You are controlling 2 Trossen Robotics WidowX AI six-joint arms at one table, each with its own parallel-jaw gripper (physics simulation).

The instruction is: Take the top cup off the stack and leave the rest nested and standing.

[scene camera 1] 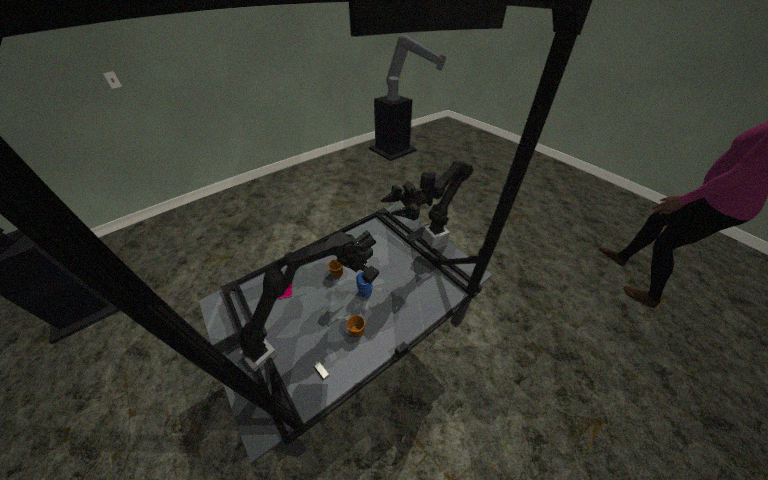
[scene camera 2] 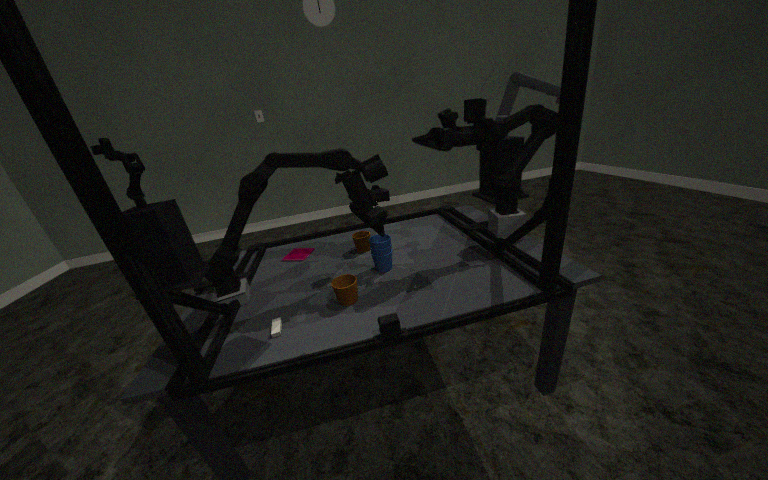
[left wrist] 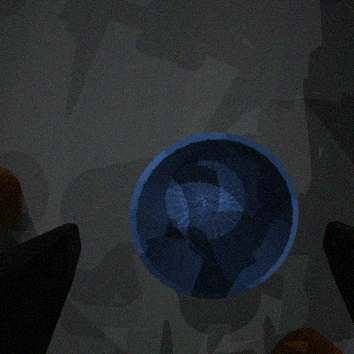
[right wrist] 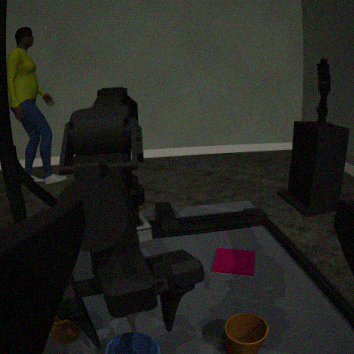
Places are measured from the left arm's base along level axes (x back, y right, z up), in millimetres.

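Where they show: left gripper, fingertip midpoint: (scene camera 1: pixel 362 274) (scene camera 2: pixel 377 231) (left wrist: pixel 205 237) (right wrist: pixel 134 339); right gripper, fingertip midpoint: (scene camera 1: pixel 386 206) (scene camera 2: pixel 413 140) (right wrist: pixel 215 214); left arm's base at its link origin: (scene camera 1: pixel 256 350) (scene camera 2: pixel 229 289); right arm's base at its link origin: (scene camera 1: pixel 436 229) (scene camera 2: pixel 506 211).
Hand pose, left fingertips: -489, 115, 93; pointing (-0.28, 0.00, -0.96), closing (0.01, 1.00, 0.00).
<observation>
Things, the pixels of their top centre, and the offset from my left fingertips, as dx, dy, dz. "*": a spot on its surface instead. Level surfaces: height alone.
- table at its surface level: dz -136
- blue cup stack at a spot on its surface: (left wrist: pixel 214 214) * +7, +12, -86
- pink flat square at a spot on its surface: (right wrist: pixel 234 260) (scene camera 2: pixel 299 253) * +243, -313, -128
- small white block at its top centre: (scene camera 2: pixel 276 325) (scene camera 1: pixel 321 369) +367, +118, -124
A stack of blue cups (scene camera 1: pixel 364 285) (scene camera 2: pixel 381 252) (right wrist: pixel 133 342) stands upright near the middle of the table (scene camera 1: pixel 415 290) (scene camera 2: pixel 449 267). In the left wrist view the blue cup stack (left wrist: pixel 214 214) shows from straight above, its rim between my fingers with room on both sides. My left gripper (scene camera 1: pixel 368 274) (scene camera 2: pixel 378 225) (left wrist: pixel 205 237) (right wrist: pixel 130 323) is open and empty, pointing down, its tips just at the top of the stack. My right gripper (scene camera 1: pixel 392 194) (scene camera 2: pixel 420 139) is open and empty, held high beyond the table's far right edge.
Two single orange cups stand near the stack: one behind it (scene camera 1: pixel 335 268) (scene camera 2: pixel 361 240) (right wrist: pixel 64 330), one in front (scene camera 1: pixel 355 325) (scene camera 2: pixel 345 288) (right wrist: pixel 246 331). A pink flat square (scene camera 1: pixel 286 291) (scene camera 2: pixel 298 253) (right wrist: pixel 234 260) and a small white block (scene camera 1: pixel 321 370) (scene camera 2: pixel 275 327) lie on the table. A black frame post (scene camera 1: pixel 525 152) (scene camera 2: pixel 568 190) stands at the corner.
</observation>
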